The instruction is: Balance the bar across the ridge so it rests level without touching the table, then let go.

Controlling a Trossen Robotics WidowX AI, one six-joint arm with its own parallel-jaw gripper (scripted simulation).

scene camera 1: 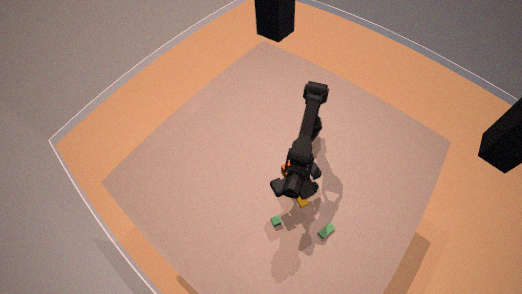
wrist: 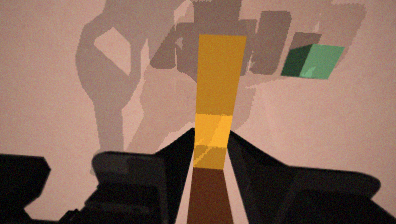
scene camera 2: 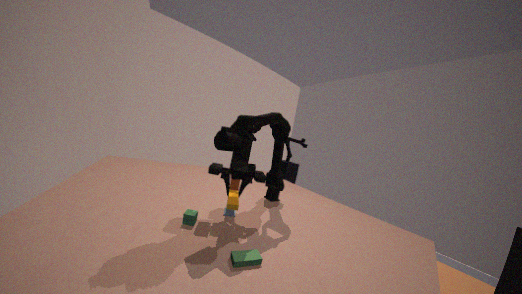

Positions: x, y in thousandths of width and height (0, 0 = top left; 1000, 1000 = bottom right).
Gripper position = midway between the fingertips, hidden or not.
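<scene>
Gripper (scene camera 2: 447, 668). Green cube (wrist: 794, 275), with gripper (wrist: 532, 592).
</scene>
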